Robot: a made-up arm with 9 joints. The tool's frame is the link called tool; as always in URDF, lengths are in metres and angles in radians. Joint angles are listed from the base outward. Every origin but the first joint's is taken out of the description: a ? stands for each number. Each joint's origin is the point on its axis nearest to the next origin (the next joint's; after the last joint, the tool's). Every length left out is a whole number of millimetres.
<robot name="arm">
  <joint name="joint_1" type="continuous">
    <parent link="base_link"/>
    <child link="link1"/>
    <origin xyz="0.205 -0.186 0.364" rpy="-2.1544 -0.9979 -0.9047"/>
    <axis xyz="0 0 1"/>
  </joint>
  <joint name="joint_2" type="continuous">
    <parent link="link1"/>
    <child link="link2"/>
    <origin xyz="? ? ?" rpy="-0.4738 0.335 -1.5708"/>
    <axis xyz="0 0 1"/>
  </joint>
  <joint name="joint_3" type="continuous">
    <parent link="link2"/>
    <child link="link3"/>
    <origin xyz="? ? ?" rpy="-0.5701 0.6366 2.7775"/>
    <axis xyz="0 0 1"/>
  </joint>
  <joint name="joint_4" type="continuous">
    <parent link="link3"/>
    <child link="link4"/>
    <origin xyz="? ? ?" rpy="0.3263 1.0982 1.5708"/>
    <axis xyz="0 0 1"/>
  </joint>
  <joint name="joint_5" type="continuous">
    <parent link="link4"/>
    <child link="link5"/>
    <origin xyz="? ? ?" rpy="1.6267 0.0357 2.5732"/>
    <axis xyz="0 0 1"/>
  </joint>
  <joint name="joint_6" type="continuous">
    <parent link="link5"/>
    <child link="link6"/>
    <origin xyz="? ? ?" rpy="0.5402 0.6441 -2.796"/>
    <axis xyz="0 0 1"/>
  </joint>
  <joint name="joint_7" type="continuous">
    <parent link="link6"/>
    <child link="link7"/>
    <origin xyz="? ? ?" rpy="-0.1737 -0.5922 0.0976"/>
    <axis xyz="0 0 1"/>
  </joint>
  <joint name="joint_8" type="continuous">
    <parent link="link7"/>
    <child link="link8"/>
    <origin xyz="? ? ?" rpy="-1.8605 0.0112 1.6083"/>
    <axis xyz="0 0 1"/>
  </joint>
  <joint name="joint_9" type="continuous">
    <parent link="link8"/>
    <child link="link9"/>
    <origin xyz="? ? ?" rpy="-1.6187 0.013 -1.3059"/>
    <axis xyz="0 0 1"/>
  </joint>
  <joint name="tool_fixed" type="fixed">
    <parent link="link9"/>
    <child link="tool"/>
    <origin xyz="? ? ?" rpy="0 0 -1.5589"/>
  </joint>
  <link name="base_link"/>
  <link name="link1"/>
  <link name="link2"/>
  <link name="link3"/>
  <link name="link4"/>
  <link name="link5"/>
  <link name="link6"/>
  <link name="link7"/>
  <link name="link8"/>
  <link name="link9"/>
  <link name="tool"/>
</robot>
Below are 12 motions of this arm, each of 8 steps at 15 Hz.
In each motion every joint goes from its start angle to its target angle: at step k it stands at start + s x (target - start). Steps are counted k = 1, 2, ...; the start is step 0. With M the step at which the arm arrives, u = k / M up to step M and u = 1 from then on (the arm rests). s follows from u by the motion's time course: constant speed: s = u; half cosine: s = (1 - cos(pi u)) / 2; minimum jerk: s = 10 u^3 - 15 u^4 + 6 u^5.
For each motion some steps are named. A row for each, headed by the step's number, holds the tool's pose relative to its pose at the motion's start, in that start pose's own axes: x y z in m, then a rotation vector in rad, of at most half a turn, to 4 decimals.
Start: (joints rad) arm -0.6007 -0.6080 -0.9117 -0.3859 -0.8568 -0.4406 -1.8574 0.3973 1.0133
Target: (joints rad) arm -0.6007 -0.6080 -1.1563 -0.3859 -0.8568 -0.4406 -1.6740 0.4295 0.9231
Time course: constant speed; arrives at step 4
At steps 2, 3, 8:
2: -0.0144 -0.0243 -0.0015 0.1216 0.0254 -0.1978
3: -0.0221 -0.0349 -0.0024 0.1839 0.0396 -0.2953
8: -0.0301 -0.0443 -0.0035 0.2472 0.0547 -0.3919

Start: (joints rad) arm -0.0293 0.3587 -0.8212 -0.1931 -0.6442 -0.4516 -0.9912 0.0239 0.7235
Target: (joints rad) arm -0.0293 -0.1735 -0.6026 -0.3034 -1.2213 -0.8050 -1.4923 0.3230 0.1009
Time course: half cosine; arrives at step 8
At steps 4, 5, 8:
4: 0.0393 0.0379 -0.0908 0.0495 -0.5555 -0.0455
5: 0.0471 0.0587 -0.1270 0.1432 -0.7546 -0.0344
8: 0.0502 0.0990 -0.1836 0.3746 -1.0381 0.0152

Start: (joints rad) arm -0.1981 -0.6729 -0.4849 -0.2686 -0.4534 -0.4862 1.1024 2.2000 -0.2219
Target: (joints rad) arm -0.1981 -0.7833 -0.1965 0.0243 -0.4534 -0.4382 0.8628 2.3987 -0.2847
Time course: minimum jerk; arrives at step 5
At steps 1, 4, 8:
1: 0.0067 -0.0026 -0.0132 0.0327 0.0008 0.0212
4: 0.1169 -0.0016 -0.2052 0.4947 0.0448 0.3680
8: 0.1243 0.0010 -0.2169 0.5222 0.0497 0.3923

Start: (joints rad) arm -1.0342 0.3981 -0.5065 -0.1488 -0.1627 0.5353 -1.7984 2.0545 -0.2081
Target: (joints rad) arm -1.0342 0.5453 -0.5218 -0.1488 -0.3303 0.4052 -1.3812 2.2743 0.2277
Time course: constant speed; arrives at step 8
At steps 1, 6, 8:
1: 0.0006 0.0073 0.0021 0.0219 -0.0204 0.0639
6: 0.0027 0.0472 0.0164 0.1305 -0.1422 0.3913
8: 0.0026 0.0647 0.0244 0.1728 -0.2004 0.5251

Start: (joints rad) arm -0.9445 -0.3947 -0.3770 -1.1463 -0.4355 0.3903 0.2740 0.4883 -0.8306
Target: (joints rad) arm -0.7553 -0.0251 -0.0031 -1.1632 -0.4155 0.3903 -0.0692 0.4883 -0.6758
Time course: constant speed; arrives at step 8
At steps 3, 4, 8:
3: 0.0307 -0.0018 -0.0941 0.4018 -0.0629 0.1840
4: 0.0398 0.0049 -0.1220 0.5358 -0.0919 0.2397
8: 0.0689 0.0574 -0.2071 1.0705 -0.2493 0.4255

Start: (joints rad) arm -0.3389 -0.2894 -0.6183 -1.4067 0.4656 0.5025 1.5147 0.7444 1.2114
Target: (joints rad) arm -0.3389 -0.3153 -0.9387 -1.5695 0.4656 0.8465 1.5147 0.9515 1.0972
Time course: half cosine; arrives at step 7
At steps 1, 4, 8:
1: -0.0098 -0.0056 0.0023 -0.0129 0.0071 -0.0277
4: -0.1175 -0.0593 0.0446 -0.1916 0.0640 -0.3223
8: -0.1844 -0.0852 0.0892 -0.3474 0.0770 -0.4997

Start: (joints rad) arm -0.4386 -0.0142 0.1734 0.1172 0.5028 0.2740 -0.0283 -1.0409 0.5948
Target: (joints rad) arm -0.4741 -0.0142 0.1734 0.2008 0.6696 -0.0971 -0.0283 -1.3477 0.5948
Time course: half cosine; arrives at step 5
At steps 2, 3, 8:
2: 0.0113 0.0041 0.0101 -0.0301 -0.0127 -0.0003
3: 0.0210 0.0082 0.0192 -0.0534 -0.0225 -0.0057
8: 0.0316 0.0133 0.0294 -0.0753 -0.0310 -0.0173

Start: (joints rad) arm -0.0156 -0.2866 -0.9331 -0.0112 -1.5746 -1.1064 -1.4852 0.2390 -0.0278
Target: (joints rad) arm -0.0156 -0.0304 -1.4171 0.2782 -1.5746 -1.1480 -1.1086 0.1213 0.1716
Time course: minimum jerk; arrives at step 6
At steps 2, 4, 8:
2: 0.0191 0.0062 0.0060 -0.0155 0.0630 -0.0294
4: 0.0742 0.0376 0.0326 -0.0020 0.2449 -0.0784
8: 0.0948 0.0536 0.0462 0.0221 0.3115 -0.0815

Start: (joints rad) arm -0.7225 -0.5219 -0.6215 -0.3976 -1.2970 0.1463 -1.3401 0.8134 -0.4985
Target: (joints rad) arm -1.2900 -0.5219 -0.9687 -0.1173 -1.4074 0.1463 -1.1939 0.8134 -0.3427
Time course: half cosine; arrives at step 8
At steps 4, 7, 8:
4: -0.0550 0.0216 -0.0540 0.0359 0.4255 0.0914
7: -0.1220 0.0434 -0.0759 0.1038 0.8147 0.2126
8: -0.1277 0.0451 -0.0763 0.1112 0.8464 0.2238

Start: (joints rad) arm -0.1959 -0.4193 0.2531 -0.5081 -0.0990 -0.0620 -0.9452 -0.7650 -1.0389
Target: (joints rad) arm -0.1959 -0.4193 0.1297 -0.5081 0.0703 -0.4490 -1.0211 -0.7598 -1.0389
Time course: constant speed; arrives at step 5
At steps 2, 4, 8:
2: 0.0010 -0.0074 -0.0045 0.0718 0.0865 -0.0346
4: 0.0016 -0.0146 -0.0070 0.1327 0.1726 -0.0789
8: 0.0018 -0.0182 -0.0075 0.1591 0.2150 -0.1046

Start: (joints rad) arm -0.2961 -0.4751 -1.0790 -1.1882 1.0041 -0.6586 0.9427 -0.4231 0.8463
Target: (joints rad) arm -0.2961 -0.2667 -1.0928 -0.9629 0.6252 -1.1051 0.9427 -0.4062 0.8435
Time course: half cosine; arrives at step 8
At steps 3, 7, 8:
3: 0.0620 -0.0330 0.0286 -0.1405 -0.2563 -0.0120
7: 0.1575 -0.0970 0.1286 -0.4980 -0.7600 -0.0245
8: 0.1613 -0.1001 0.1356 -0.5213 -0.7874 -0.0246

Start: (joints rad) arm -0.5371 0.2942 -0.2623 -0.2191 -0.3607 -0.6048 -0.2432 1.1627 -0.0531
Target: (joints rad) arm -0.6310 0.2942 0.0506 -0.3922 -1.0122 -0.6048 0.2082 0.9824 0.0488
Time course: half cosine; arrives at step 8
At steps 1, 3, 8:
1: 0.0027 -0.0017 -0.0008 -0.0032 -0.0006 0.0166
3: 0.0225 -0.0132 -0.0063 -0.0283 -0.0100 0.1361
8: 0.0774 -0.0320 -0.0156 -0.1100 -0.0801 0.4458

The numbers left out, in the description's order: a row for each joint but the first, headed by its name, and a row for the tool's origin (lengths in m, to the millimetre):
joint_2: 0.1 -0.005 0
joint_3: 0.201 0.189 0
joint_4: -0.049 0.099 0
joint_5: 0.432 0.013 0
joint_6: 0.025 0.015 0
joint_7: 0.083 -0.016 0
joint_8: -0.05 -0.001 0
joint_9: -0.054 -0.027 0
tool: -0.077 0.015 0

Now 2 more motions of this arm.
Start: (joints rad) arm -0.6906 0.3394 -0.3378 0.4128 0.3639 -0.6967 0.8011 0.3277 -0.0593
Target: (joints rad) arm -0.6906 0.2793 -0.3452 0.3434 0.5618 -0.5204 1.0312 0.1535 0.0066
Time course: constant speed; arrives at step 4
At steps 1, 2, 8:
1: -0.0145 -0.0146 0.0035 -0.1090 0.0967 -0.0704
2: -0.0290 -0.0273 0.0092 -0.2156 0.1985 -0.1384
8: -0.0568 -0.0461 0.0264 -0.4192 0.4173 -0.2686

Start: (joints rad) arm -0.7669 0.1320 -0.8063 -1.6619 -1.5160 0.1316 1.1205 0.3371 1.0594
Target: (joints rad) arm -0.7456 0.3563 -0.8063 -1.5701 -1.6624 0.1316 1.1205 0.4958 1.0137
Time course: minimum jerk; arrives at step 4
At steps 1, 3, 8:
1: -0.0039 0.0020 -0.0061 -0.0156 -0.0379 0.0113
3: -0.0327 0.0135 -0.0531 -0.1141 -0.3313 0.1199
8: -0.0363 0.0145 -0.0592 -0.1242 -0.3697 0.1369

